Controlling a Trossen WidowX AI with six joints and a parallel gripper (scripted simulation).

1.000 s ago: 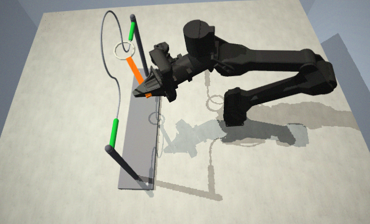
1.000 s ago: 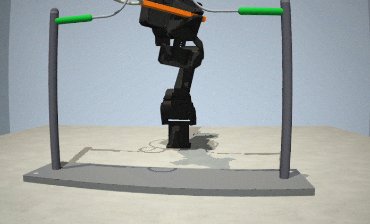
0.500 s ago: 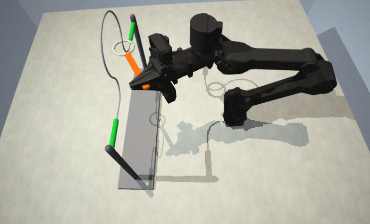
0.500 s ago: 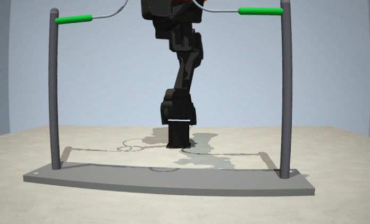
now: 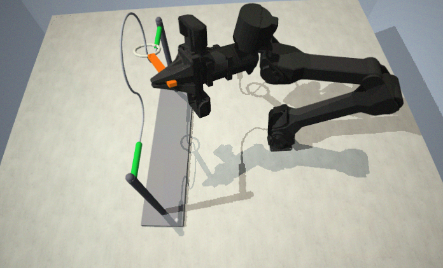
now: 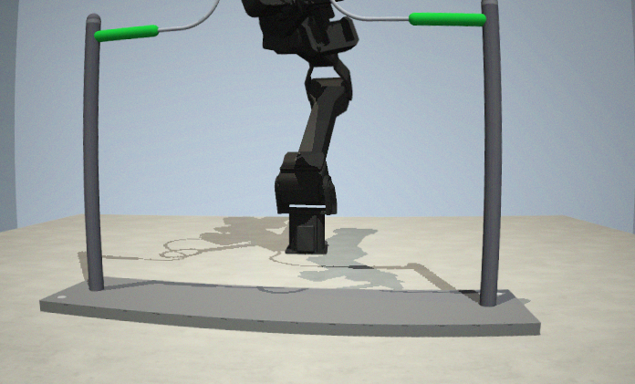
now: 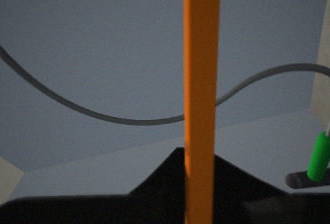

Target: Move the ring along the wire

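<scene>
The ring with orange handle is 8 cm to the right of my gripper tip, 3 cm below it and 1 cm ahead of it.
</scene>
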